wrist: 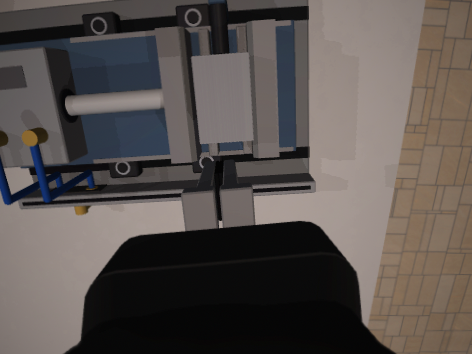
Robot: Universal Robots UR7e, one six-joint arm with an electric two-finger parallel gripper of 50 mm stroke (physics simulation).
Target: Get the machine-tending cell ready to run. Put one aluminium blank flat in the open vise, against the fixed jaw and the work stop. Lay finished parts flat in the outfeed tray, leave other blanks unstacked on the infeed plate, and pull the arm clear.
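Places are measured from the arm's base along level axes (x up, y left, z back), in centimetres.
Pixels of known places: gripper, fingertip midpoint: [221,180].
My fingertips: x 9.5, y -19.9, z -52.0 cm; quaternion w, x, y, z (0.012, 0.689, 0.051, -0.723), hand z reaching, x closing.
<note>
Behind a point stands the place of what it marks.
One aluminium blank [223,97] @[x 3.5, y -15.8, z -52.0 cm] lies flat between the vise jaws. Its right edge is at the right-hand fixed jaw [264,90], with no clear gap showing. Its far end is at the black rod of the work stop [219,35] @[x 1.5, y -11.6, z -51.8 cm]; whether they touch cannot be told. The left-hand moving jaw [175,95] stands close to its left side; the exact gap is hard to judge. My gripper [221,180] @[x 9.5, y -19.9, z -52.0 cm] is shut and empty, with its fingertips a little short of the blank's near end. The infeed plate, outfeed tray, other blanks and finished parts do not show in the wrist view.
A grey block [27,105] @[x 1.5, y -16.0, z -36.6 cm] with a pale rod [117,102] @[x 0.5, y -16.1, z -43.4 cm] stands left of the moving jaw. Blue bent tubes [39,172] @[x 2.9, y -21.1, z -37.4 cm] with brass ends are at the lower left. A grey rail [115,198] @[x -3.1, y -25.6, z -40.6 cm] runs along the vise's near side. Tiled floor [435,200] shows at the right.
</note>
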